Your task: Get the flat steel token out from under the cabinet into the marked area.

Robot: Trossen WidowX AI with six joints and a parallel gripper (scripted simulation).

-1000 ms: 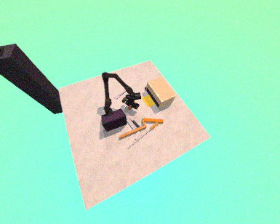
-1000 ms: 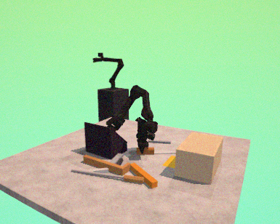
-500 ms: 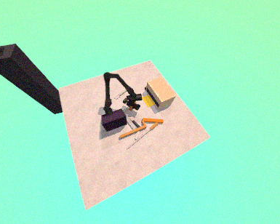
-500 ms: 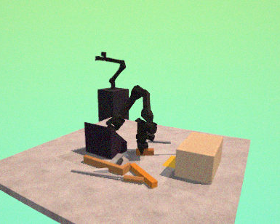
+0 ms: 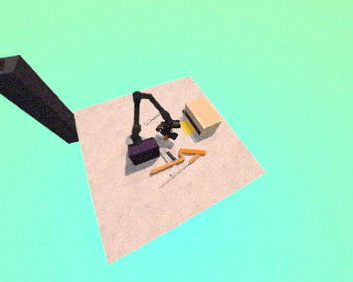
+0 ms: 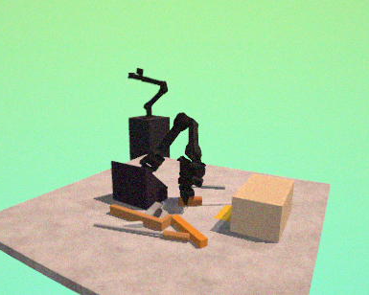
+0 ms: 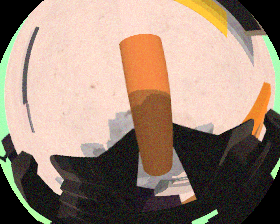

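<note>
Right now my gripper tip is 3 cm past the dark-handled tool and 15 cm to the left of it. From my gripper tip the other things lie so: orange bar 17 cm ahead, 20 cm to the right, 1 cm above.
</note>
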